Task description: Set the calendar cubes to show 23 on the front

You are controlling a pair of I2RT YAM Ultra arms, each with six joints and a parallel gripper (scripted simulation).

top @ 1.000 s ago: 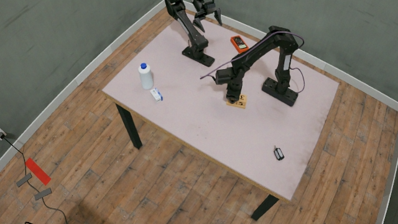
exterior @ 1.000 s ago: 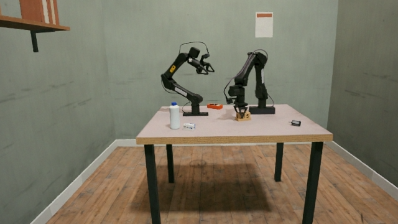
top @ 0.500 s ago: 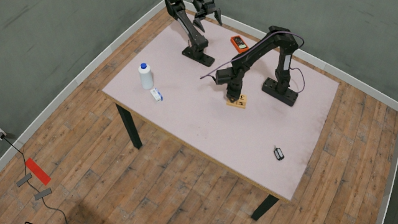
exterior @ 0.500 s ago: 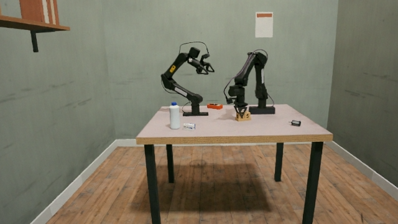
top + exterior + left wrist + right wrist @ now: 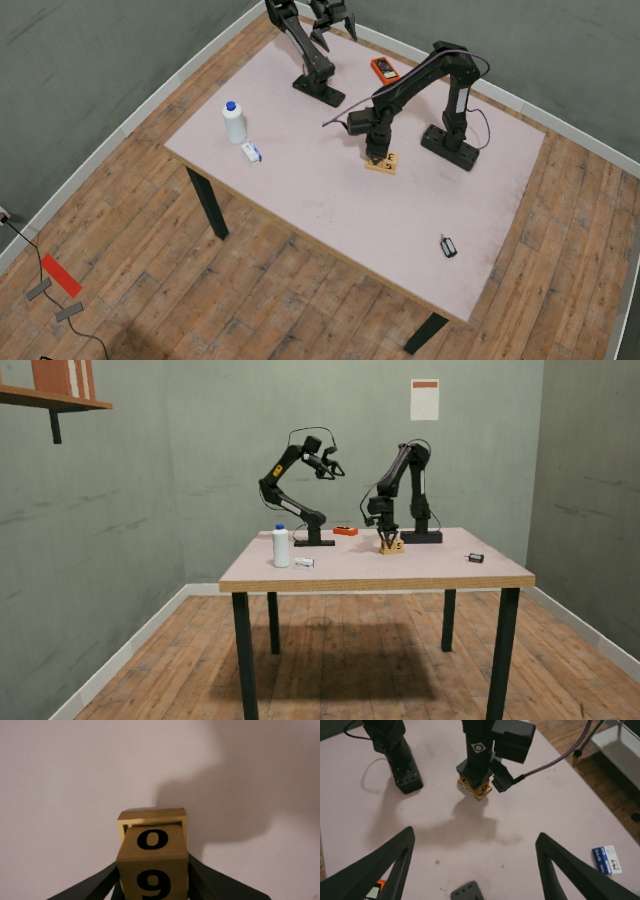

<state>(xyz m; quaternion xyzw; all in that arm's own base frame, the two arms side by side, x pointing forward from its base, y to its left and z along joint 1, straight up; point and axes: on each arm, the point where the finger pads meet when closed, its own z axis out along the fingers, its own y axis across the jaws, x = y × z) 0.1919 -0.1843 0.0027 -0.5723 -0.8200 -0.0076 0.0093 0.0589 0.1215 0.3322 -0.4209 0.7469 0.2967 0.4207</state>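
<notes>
The wooden tray lies 1 cm behind my left hand, 2 cm to the left of it and 3 cm below it. Also, from my left hand: number cube: right at my left hand; white bottle: 15 cm ahead, 46 cm to the right, 4 cm above; black object: 16 cm ahead, 33 cm to the left, 2 cm below.
</notes>
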